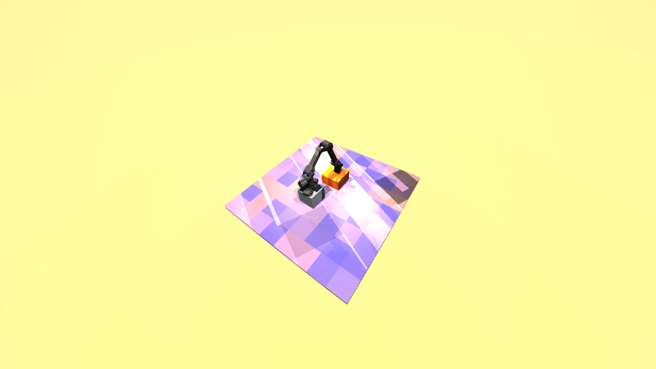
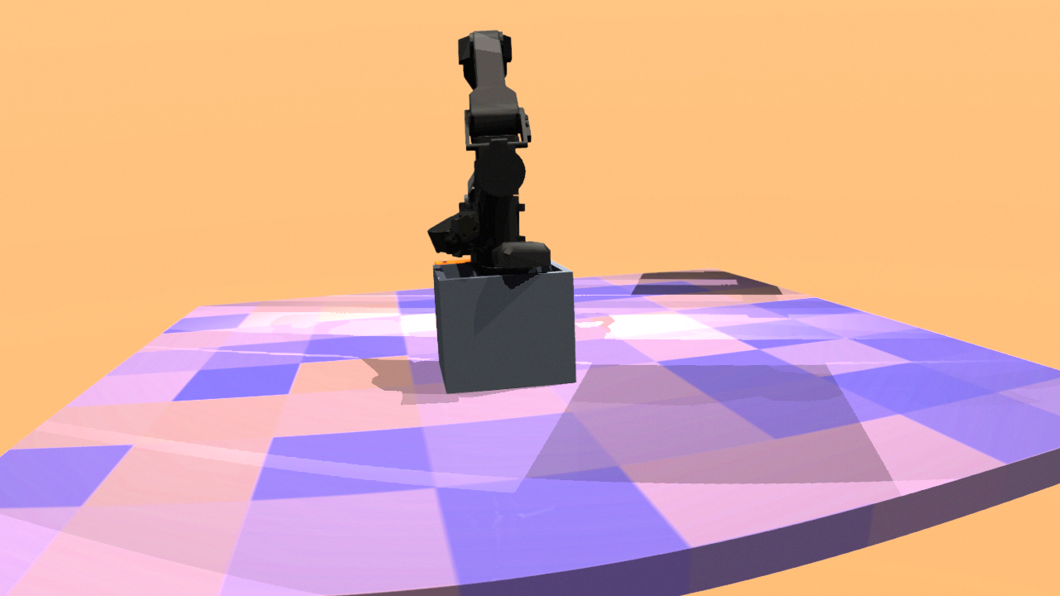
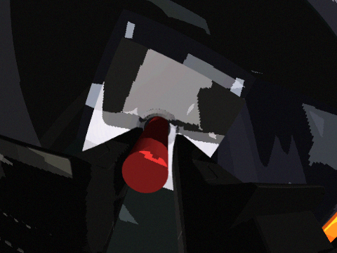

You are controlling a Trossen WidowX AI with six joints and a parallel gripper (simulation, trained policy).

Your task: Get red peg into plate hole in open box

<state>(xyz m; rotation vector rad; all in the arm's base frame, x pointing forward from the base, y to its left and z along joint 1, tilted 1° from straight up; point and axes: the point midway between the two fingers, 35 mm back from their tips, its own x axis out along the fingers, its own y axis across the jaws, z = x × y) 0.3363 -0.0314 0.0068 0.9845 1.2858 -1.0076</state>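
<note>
My gripper tip is 1 cm below the red peg.
</note>
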